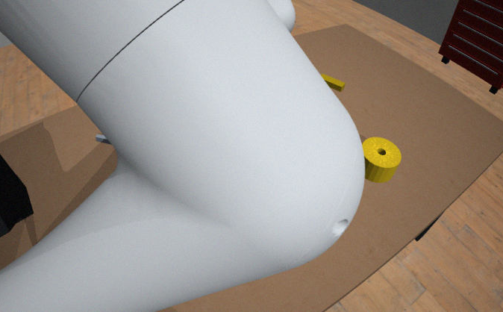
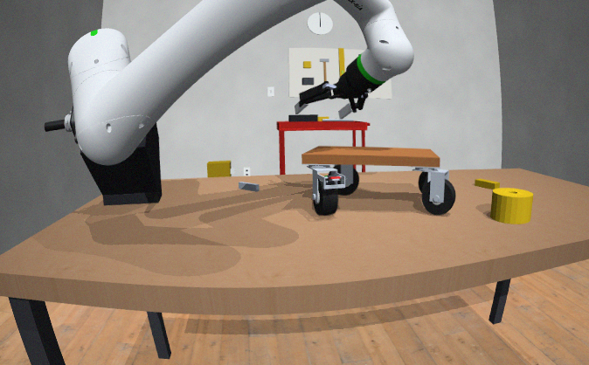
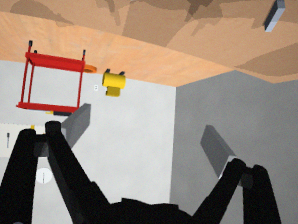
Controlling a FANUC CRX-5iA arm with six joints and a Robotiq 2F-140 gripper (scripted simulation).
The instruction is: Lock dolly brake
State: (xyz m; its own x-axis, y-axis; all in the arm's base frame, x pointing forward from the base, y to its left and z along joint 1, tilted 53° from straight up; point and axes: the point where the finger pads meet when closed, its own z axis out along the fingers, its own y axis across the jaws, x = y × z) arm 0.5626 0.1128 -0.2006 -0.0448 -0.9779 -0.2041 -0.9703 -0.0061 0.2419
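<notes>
The brake pedal lies 10 cm behind my hand, 38 cm to the right of it and 13 cm below it. The rest, counted from my hand: white wedge 3 cm ahead, 3 cm to the left, 21 cm below; then grey block 22 cm behind, 1 cm to the right, 21 cm below; then yellow cylinder 28 cm ahead, 55 cm to the right, 19 cm below.
</notes>
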